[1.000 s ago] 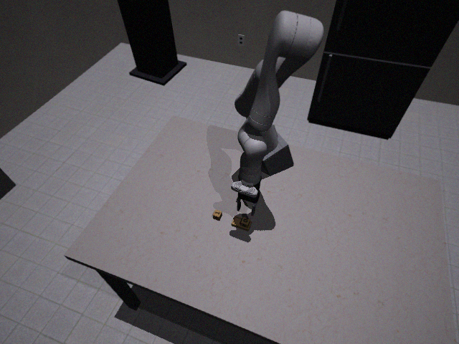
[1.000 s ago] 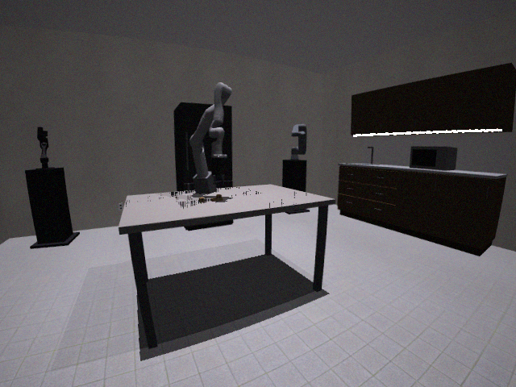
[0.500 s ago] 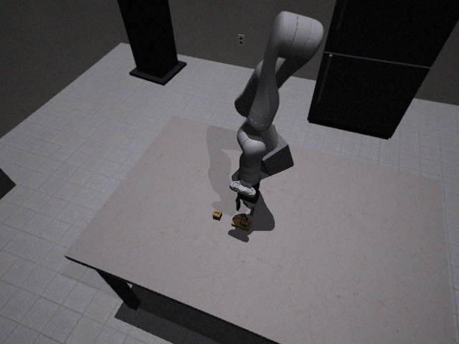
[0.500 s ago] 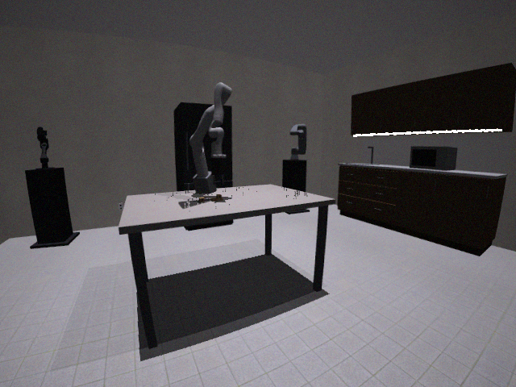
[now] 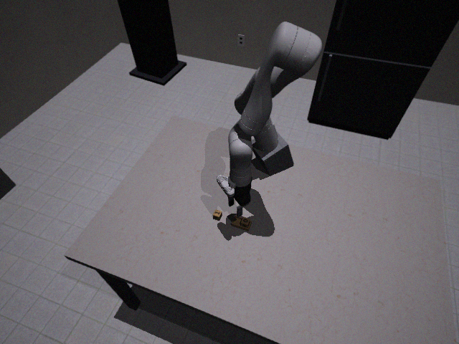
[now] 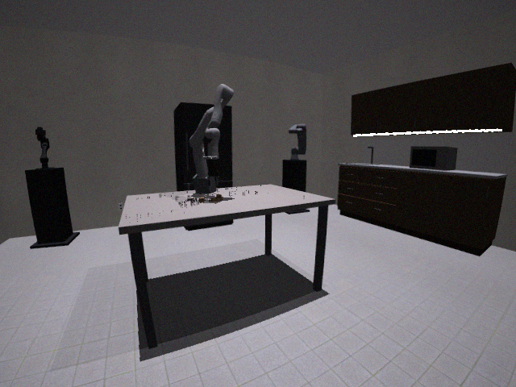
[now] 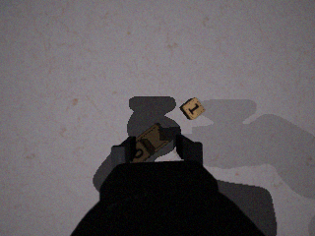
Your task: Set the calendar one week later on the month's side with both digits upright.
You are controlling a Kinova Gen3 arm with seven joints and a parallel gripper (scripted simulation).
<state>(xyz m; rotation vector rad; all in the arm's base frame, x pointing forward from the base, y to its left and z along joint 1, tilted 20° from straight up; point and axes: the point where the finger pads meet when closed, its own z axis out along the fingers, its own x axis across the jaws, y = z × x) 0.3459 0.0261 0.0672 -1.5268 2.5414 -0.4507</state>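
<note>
Now: the wooden cube 11 cm below my hand and 8 cm to the right of it. The rest, counted from my hand: wooden tray (11 cm below, 2 cm to the left, 1 cm behind).
</note>
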